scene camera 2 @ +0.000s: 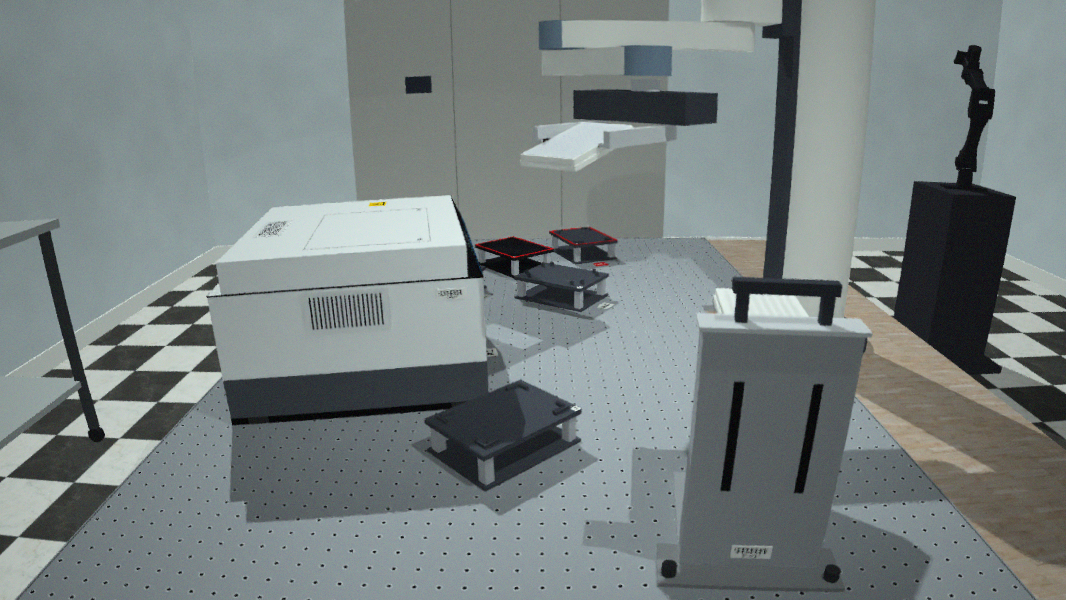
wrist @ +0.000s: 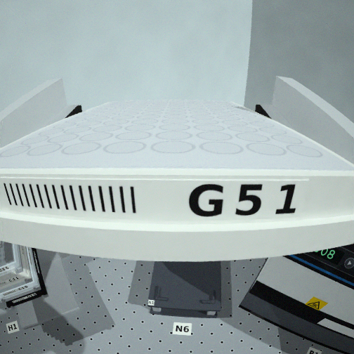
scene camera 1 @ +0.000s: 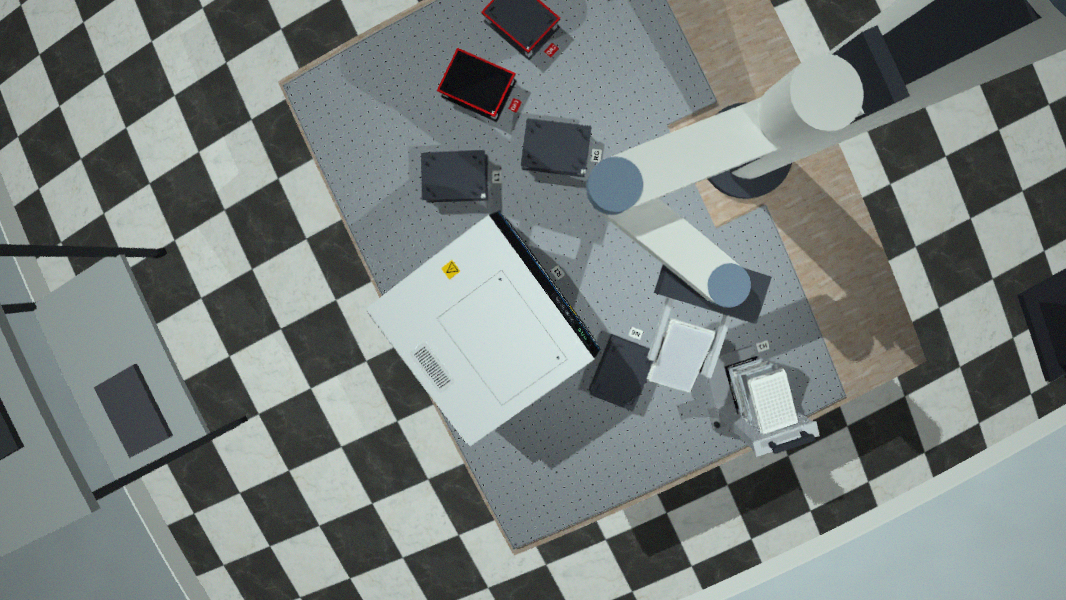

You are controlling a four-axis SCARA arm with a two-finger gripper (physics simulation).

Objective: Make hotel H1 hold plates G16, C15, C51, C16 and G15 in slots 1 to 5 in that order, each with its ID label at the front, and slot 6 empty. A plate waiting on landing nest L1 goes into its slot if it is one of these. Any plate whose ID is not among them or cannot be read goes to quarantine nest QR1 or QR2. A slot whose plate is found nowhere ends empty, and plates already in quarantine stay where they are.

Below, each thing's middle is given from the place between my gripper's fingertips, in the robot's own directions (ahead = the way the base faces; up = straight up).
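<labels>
Here is the white machine R1 (scene camera 2: 260, 335), and I see that my gripper is 33 cm short of it, 21 cm to the left of it and 29 cm above it.
</labels>
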